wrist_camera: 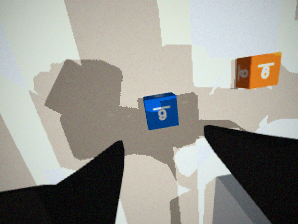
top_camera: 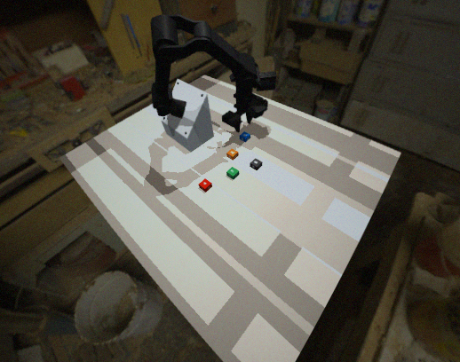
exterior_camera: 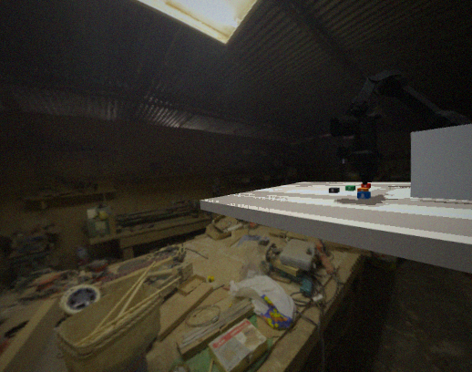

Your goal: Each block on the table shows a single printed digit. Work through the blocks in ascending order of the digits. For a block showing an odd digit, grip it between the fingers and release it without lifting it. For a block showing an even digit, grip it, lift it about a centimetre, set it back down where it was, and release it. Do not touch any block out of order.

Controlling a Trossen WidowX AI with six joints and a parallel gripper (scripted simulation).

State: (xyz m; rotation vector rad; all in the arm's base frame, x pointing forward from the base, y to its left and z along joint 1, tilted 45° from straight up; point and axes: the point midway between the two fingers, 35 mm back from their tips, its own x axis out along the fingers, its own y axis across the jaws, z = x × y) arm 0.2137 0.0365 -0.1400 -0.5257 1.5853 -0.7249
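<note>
My gripper tip is now 10 mm short of the blue block, 10 mm to the left of it and 40 mm above it. The rest, counted from my gripper tip: black block: 130 mm ahead, 110 mm to the right, 40 mm below; orange block: 30 mm ahead, 120 mm to the right, 40 mm below; green block: 90 mm ahead, 190 mm to the right, 40 mm below.
</note>
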